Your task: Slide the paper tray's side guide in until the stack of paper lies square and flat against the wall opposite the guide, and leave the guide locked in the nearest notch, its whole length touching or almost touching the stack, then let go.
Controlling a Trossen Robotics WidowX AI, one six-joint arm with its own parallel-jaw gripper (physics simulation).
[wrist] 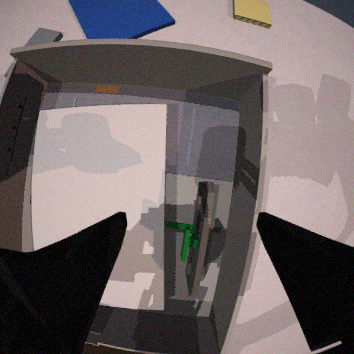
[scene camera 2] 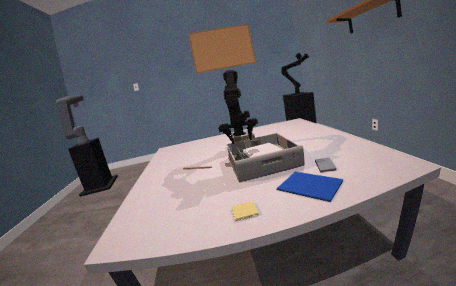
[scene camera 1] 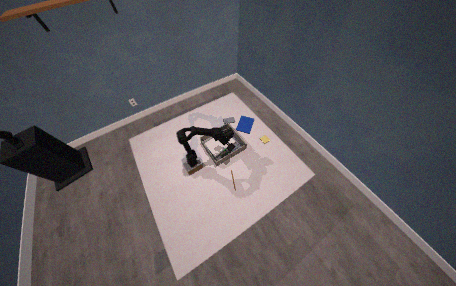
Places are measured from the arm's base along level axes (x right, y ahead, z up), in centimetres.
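Where they show: gripper, between the fingertips: (wrist: 192,219) (scene camera 2: 242,142) (scene camera 1: 228,145); arm's base, origin of its link: (scene camera 2: 239,134) (scene camera 1: 192,162).
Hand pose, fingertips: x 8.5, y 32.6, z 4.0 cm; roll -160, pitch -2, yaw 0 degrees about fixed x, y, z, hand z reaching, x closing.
Each offset is from my fingertips to the top centre of the thing.
The grey paper tray @(dx -8.5, dy +1.0, dz -2.7 cm) (scene camera 1: 236,153) (scene camera 2: 270,167) (wrist: 150,67) stands on the table. The white stack of paper @(dx -10.9, dy -0.9, dz -8.2 cm) (scene camera 2: 266,148) (wrist: 100,185) lies flat inside, its left edge close to the tray's left wall (wrist: 17,117) in the wrist view, the wall opposite the guide. The side guide @(dx +0.6, dy -3.4, dz -4.2 cm) (wrist: 202,240), a narrow upright grey plate with a green lever @(dx -0.4, dy -3.3, dz -4.2 cm) (wrist: 186,240), stands to the right of the stack, with a gap between plate and paper. My gripper (scene camera 2: 240,139) (wrist: 192,219) is open and empty above the tray, its fingertips on either side of the guide in the wrist view. Contact with the tray cannot be told.
Beyond the tray are a blue folder or book @(dx -12.7, dy +35.6, dz -11.5 cm) (scene camera 1: 245,124) (scene camera 2: 311,185) (wrist: 120,17), a yellow pad @(dx +14.1, dy +36.5, dz -11.2 cm) (scene camera 1: 264,139) (scene camera 2: 245,211) (wrist: 252,12) and a grey flat block @(dx -28.2, dy +26.0, dz -11.3 cm) (scene camera 1: 229,120) (scene camera 2: 325,164) (wrist: 45,36). A brown stick @(dx +23.5, dy -14.7, dz -11.6 cm) (scene camera 1: 233,180) (scene camera 2: 197,167) lies beside the tray.
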